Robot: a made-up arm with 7 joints. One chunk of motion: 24 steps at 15 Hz.
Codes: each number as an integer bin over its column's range. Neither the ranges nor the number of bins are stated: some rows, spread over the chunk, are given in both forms.
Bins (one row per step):
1: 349 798 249 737 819 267 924
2: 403 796 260 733 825 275 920
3: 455 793 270 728 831 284 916
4: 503 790 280 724 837 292 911
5: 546 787 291 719 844 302 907
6: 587 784 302 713 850 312 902
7: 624 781 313 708 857 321 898
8: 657 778 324 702 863 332 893
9: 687 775 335 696 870 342 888
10: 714 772 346 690 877 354 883
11: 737 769 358 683 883 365 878
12: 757 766 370 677 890 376 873
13: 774 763 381 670 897 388 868
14: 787 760 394 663 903 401 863
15: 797 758 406 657 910 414 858
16: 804 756 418 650 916 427 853
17: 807 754 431 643 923 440 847
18: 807 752 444 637 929 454 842
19: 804 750 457 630 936 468 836
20: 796 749 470 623 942 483 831
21: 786 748 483 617 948 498 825
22: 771 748 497 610 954 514 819
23: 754 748 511 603 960 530 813
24: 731 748 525 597 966 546 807
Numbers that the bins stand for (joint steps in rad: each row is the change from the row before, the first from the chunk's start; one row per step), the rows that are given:
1: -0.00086 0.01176 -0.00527 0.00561 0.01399 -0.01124 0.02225
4: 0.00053 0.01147 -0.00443 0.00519 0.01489 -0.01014 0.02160
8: 0.00192 0.01104 -0.00324 0.00449 0.01619 -0.00838 0.02069
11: 0.00264 0.01071 -0.00232 0.00388 0.01719 -0.00692 0.01994
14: 0.00309 0.01039 -0.00135 0.00324 0.01820 -0.00534 0.01919
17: 0.00327 0.01017 -0.00035 0.00260 0.01920 -0.00362 0.01839
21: 0.00308 0.00995 0.00105 0.00176 0.02045 -0.00107 0.01729
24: 0.00259 0.00995 0.00219 0.00112 0.02135 0.00105 0.01639
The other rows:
2: -0.00037 0.01168 -0.00497 0.00548 0.01429 -0.01089 0.02205
3: 0.00010 0.01158 -0.00470 0.00532 0.01459 -0.01049 0.02185
5: 0.00092 0.01136 -0.00414 0.00503 0.01524 -0.00970 0.02140
6: 0.00129 0.01125 -0.00384 0.00484 0.01554 -0.00926 0.02115
7: 0.00162 0.01114 -0.00354 0.00468 0.01589 -0.00886 0.02094
9: 0.00219 0.01093 -0.00295 0.00429 0.01654 -0.00794 0.02044
10: 0.00243 0.01082 -0.00265 0.00410 0.01689 -0.00741 0.02019
12: 0.00282 0.01060 -0.00200 0.00369 0.01754 -0.00644 0.01969
13: 0.00297 0.01050 -0.00170 0.00346 0.01789 -0.00591 0.01944
15: 0.00318 0.01032 -0.00103 0.00305 0.01855 -0.00477 0.01894
16: 0.00324 0.01024 -0.00070 0.00282 0.01885 -0.00419 0.01869
18: 0.00327 0.01010 0.00000 0.00240 0.01950 -0.00300 0.01814
19: 0.00324 0.01003 0.00035 0.00218 0.01985 -0.00239 0.01784
20: 0.00317 0.00999 0.00070 0.00196 0.02015 -0.00173 0.01759
22: 0.00295 0.00995 0.00143 0.00154 0.02075 -0.00036 0.01699
23: 0.00279 0.00995 0.00181 0.00132 0.02105 0.00034 0.01669

